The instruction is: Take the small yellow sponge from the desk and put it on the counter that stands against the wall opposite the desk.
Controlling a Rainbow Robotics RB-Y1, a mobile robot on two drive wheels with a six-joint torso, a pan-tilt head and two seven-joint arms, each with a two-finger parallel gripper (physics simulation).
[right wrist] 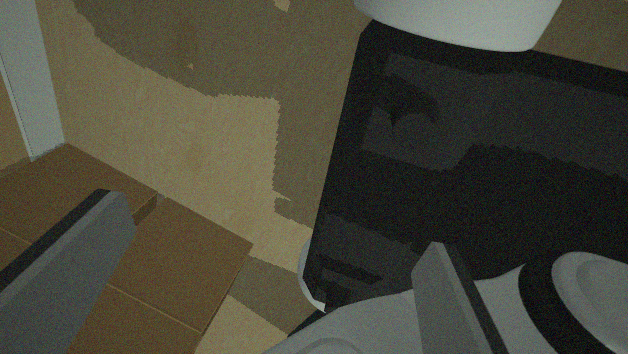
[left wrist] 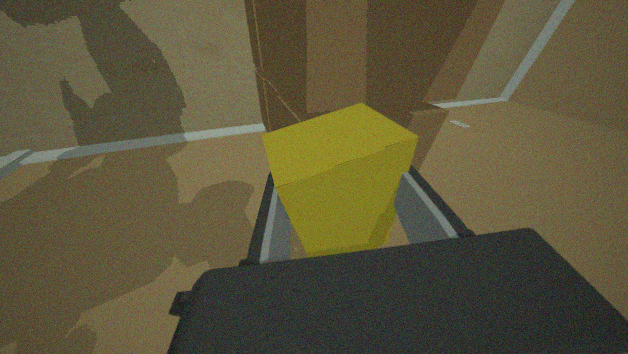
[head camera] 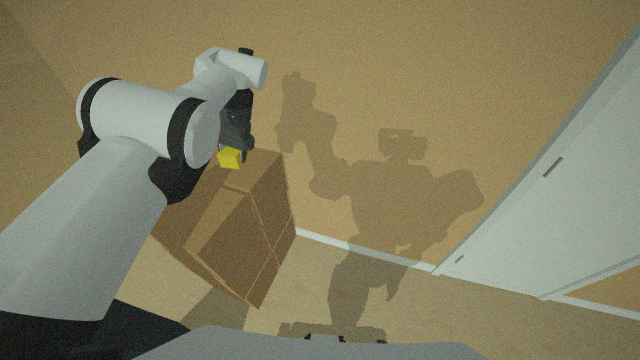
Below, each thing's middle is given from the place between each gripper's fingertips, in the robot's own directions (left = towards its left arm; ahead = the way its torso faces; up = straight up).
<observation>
The yellow sponge point(left wrist: 337, 175) is 620 mm above my right hand, 520 mm to the left of it and 430 mm ahead of it.
Now: the yellow sponge 20 mm ahead of my left hand and 10 mm above it.
</observation>
